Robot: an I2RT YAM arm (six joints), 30 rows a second.
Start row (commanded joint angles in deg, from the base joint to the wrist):
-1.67 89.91 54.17 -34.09 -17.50 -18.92
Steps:
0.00 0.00 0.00 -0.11 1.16 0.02
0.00 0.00 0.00 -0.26 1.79 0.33
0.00 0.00 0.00 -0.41 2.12 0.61
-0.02 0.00 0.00 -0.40 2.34 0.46
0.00 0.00 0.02 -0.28 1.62 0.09
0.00 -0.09 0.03 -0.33 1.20 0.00
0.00 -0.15 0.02 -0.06 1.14 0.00
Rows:
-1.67 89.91 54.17 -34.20 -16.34 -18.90
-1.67 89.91 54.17 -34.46 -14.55 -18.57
-1.67 89.91 54.17 -34.87 -12.43 -17.96
-1.69 89.91 54.17 -35.27 -10.09 -17.50
-1.69 89.91 54.19 -35.55 -8.47 -17.41
-1.69 89.82 54.22 -35.88 -7.27 -17.41
-1.69 89.67 54.24 -35.94 -6.13 -17.41

